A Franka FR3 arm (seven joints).
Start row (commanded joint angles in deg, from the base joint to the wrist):
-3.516, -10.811, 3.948, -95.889, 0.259, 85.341, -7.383
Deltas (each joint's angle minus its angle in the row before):
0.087, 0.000, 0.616, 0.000, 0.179, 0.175, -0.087
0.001, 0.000, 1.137, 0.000, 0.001, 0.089, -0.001
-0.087, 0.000, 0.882, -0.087, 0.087, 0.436, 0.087
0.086, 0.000, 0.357, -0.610, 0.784, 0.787, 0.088
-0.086, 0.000, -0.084, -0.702, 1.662, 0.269, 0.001
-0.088, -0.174, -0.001, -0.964, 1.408, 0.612, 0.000
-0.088, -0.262, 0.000, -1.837, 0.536, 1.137, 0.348
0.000, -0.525, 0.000, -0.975, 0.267, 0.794, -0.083
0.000, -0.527, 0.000, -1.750, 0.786, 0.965, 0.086
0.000, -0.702, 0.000, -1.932, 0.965, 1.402, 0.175
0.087, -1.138, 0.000, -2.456, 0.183, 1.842, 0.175
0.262, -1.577, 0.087, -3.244, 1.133, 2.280, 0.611
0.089, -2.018, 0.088, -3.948, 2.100, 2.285, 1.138
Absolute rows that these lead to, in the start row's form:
-3.429, -10.811, 4.564, -95.889, 0.438, 85.516, -7.470
-3.428, -10.811, 5.701, -95.889, 0.439, 85.605, -7.471
-3.515, -10.811, 6.583, -95.976, 0.526, 86.041, -7.384
-3.429, -10.811, 6.940, -96.586, 1.310, 86.828, -7.296
-3.515, -10.811, 6.856, -97.288, 2.972, 87.097, -7.295
-3.603, -10.985, 6.855, -98.252, 4.380, 87.709, -7.295
-3.691, -11.247, 6.855, -100.089, 4.916, 88.846, -6.947
-3.691, -11.772, 6.855, -101.064, 5.183, 89.640, -7.030
-3.691, -12.299, 6.855, -102.814, 5.969, 90.605, -6.944
-3.691, -13.001, 6.855, -104.746, 6.934, 92.007, -6.769
-3.604, -14.139, 6.855, -107.202, 7.117, 93.849, -6.594
-3.342, -15.716, 6.942, -110.446, 8.250, 96.129, -5.983
-3.253, -17.734, 7.030, -114.394, 10.350, 98.414, -4.845

